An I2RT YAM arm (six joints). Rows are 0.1 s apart.
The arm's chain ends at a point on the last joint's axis. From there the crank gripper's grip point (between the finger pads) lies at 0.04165 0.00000 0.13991 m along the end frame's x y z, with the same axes.
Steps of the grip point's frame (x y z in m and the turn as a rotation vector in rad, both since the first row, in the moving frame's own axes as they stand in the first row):
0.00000, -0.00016, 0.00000, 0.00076, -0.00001, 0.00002
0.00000, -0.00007, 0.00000, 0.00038, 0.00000, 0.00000
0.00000, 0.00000, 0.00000, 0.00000, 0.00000, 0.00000
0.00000, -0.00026, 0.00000, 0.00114, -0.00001, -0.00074
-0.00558, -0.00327, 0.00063, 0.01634, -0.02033, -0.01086
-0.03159, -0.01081, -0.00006, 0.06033, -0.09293, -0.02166
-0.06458, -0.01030, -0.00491, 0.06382, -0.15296, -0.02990
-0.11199, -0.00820, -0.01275, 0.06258, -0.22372, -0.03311
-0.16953, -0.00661, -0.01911, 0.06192, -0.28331, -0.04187
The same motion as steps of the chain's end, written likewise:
0.00000, -0.00005, 0.00000, 0.00076, -0.00001, 0.00002
0.00000, -0.00002, 0.00000, 0.00038, 0.00000, 0.00000
0.00000, 0.00000, 0.00000, 0.00000, 0.00000, 0.00000
0.00000, -0.00007, 0.00000, 0.00114, -0.00001, -0.00074
-0.00271, -0.00054, -0.00017, 0.01634, -0.02033, -0.01086
-0.01834, -0.00151, -0.00304, 0.06033, -0.09293, -0.02166
-0.04264, -0.00029, -0.00929, 0.06382, -0.15296, -0.02990
-0.07977, 0.00162, -0.01818, 0.06258, -0.22372, -0.03311
-0.12858, 0.00319, -0.02485, 0.06192, -0.28331, -0.04187

